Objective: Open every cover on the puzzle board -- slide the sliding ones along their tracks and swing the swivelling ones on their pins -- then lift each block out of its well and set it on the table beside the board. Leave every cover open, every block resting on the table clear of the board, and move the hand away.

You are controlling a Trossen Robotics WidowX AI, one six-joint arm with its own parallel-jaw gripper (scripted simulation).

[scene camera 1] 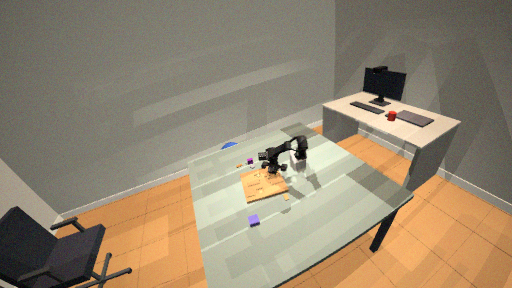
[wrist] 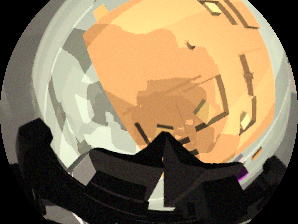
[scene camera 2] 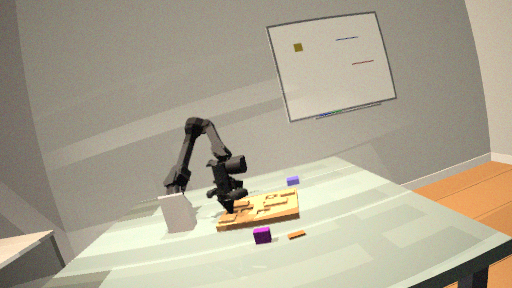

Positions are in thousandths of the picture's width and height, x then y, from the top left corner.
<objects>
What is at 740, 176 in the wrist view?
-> A wooden puzzle board.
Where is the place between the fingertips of the gripper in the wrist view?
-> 552, 600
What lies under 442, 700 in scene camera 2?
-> The gripper.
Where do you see a wooden puzzle board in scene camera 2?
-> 565, 734
</objects>
